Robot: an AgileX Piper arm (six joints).
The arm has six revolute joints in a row. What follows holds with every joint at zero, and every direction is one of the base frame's.
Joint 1 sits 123 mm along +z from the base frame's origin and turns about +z.
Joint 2 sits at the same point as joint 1 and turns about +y.
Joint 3 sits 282.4 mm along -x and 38.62 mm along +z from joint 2 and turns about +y.
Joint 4 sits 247.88 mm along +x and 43.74 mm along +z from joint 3 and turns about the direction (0.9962, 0, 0.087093).
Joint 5 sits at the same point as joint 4 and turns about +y.
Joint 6 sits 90.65 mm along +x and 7.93 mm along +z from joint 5 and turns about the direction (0.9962, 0, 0.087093).
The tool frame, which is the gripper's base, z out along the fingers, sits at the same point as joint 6; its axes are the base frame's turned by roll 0, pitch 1.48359 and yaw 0 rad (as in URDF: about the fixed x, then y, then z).
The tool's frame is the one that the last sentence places.
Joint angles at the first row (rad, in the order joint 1, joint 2, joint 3, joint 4, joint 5, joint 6):
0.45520 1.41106 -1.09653 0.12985 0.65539 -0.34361
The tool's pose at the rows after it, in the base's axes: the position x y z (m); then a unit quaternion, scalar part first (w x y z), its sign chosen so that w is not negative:
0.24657 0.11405 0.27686 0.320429 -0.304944 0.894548 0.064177
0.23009 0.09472 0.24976 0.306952 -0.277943 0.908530 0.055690
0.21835 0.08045 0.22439 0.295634 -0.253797 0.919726 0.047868
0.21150 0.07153 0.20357 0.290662 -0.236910 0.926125 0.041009
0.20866 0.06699 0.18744 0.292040 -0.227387 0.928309 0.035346
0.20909 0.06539 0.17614 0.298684 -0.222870 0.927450 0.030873
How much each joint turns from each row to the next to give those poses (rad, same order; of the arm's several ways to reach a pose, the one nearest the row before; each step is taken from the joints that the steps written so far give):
-0.04615 -0.07861 0.17173 -0.00006 -0.06361 0.01254
-0.04223 -0.04879 0.14651 -0.00005 -0.06715 0.01287
-0.03585 -0.01768 0.11689 0.00003 -0.07392 0.01137
-0.02393 0.00716 0.08455 0.00002 -0.08039 0.00626
-0.01160 0.02325 0.05747 0.00001 -0.08323 0.00230
-0.00349 0.03008 0.03414 -0.00008 -0.07806 0.00008

